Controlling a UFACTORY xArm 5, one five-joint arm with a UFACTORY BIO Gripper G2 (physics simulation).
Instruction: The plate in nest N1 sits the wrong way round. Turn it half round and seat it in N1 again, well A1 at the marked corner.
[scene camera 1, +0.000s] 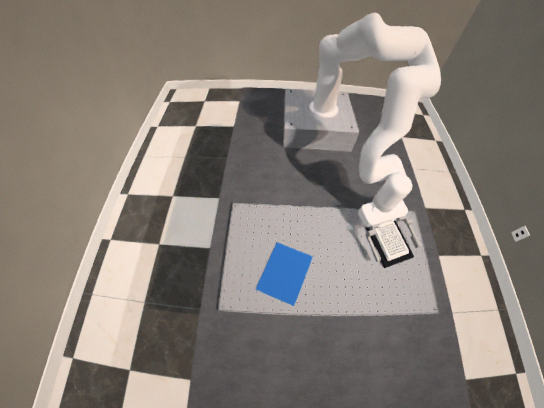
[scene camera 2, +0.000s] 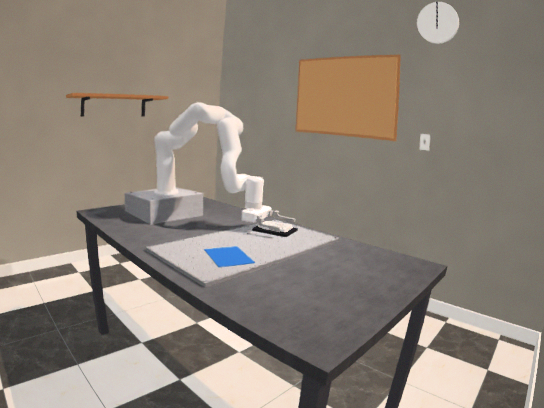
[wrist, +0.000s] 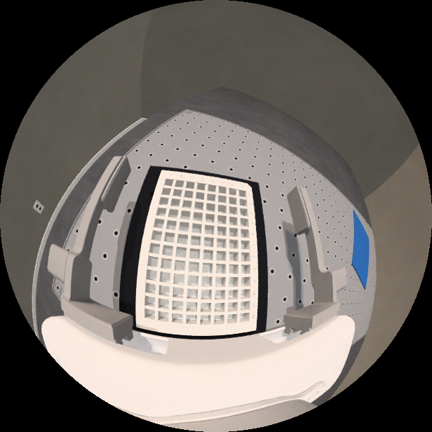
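A white well plate (scene camera 1: 392, 241) (scene camera 2: 276, 226) (wrist: 199, 250) lies in the black nest (scene camera 1: 400, 262) (wrist: 261, 280), on the perforated grey board. In the wrist view its grid of square wells faces up, and the plate's far right corner looks cut off. The marked corner of the nest does not show there. My gripper (scene camera 1: 396, 252) (scene camera 2: 283, 225) (wrist: 207, 196) is open and empty. Its fingers stand wide on either side of the plate, apart from its long sides, with a wider gap on the right in the wrist view. The gripper body covers the nest's near edge in that view.
A flat blue rectangle (scene camera 1: 284, 274) (scene camera 2: 229, 256) (wrist: 361, 250) lies on the perforated board (scene camera 1: 340, 295) (scene camera 2: 175, 252), well away from the nest. The arm's grey base block (scene camera 1: 320, 137) (scene camera 2: 175, 207) stands at the back of the dark table (scene camera 2: 325, 300).
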